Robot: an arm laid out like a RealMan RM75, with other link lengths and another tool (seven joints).
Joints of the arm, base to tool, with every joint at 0 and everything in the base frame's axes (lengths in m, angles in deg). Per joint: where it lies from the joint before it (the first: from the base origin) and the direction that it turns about. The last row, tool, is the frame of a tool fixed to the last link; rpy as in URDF.
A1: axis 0 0 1 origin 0 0 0.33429
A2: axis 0 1 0 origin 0 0 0
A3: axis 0 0 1 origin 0 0 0.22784
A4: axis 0 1 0 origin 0 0 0
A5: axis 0 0 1 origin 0 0 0.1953
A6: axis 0 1 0 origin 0 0 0
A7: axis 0 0 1 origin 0 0 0.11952
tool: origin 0.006 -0.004 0.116 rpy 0 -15.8 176.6
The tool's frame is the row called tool.
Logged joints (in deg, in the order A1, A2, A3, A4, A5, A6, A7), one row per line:
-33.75, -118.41, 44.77, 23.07, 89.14, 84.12, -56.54
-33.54, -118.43, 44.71, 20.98, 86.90, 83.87, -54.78
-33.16, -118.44, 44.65, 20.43, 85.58, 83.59, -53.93
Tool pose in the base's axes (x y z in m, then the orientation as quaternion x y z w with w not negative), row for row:
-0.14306, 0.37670, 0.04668, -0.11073, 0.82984, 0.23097, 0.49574
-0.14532, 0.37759, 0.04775, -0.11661, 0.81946, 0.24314, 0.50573
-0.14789, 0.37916, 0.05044, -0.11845, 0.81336, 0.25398, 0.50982
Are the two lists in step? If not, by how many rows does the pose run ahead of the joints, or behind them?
They are in step.
